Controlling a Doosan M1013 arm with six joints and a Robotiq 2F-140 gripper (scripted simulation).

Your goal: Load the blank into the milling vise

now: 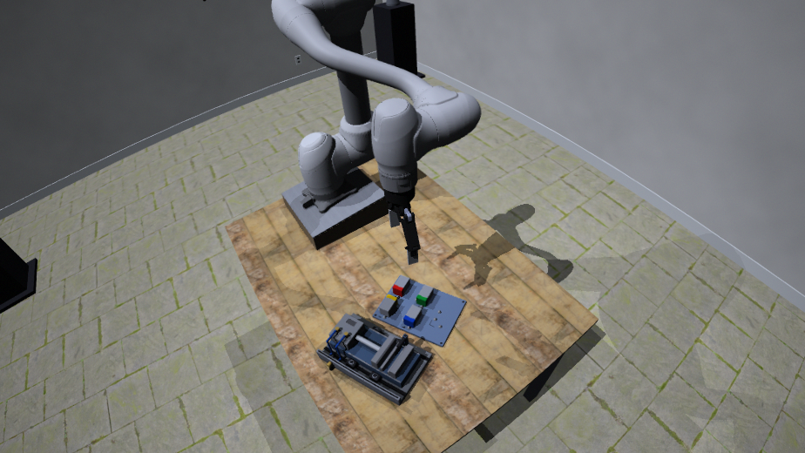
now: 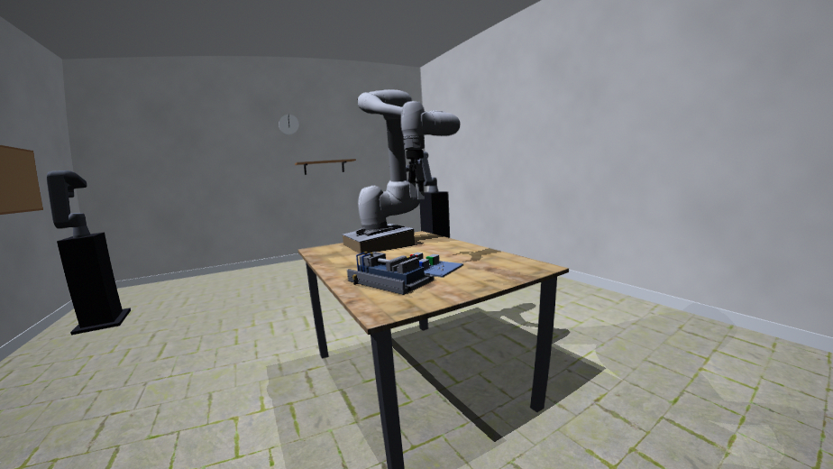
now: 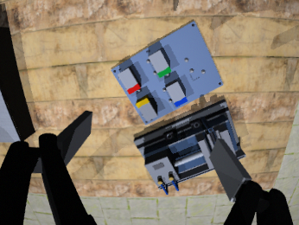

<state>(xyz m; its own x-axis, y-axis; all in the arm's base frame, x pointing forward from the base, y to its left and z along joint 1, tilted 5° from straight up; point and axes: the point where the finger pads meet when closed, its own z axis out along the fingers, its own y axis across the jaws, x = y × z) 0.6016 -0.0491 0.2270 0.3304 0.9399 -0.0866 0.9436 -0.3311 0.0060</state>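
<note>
Now: hand 6 cm short of the blue-ended blank, 3 cm to the left of it and 29 cm above it. From my hand the other things lie so: yellow-ended blank: 3 cm behind, 6 cm to the right, 29 cm below; work stop rod: 14 cm ahead, 13 cm to the right, 23 cm below; red-ended blank: 6 cm behind, 2 cm to the left, 29 cm below.
</note>
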